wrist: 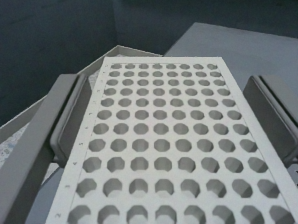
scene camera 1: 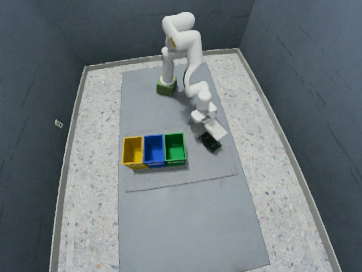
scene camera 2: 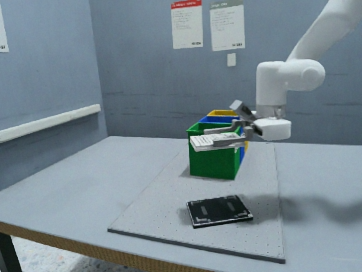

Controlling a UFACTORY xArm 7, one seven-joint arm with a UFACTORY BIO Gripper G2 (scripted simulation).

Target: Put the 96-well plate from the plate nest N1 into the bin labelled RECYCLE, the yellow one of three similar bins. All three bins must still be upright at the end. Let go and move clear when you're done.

In view: a white 96-well plate (wrist: 159,132), a green bin (scene camera 2: 222,163) and a black plate nest (scene camera 2: 217,209).
The wrist view misses the green bin: it is out of frame.
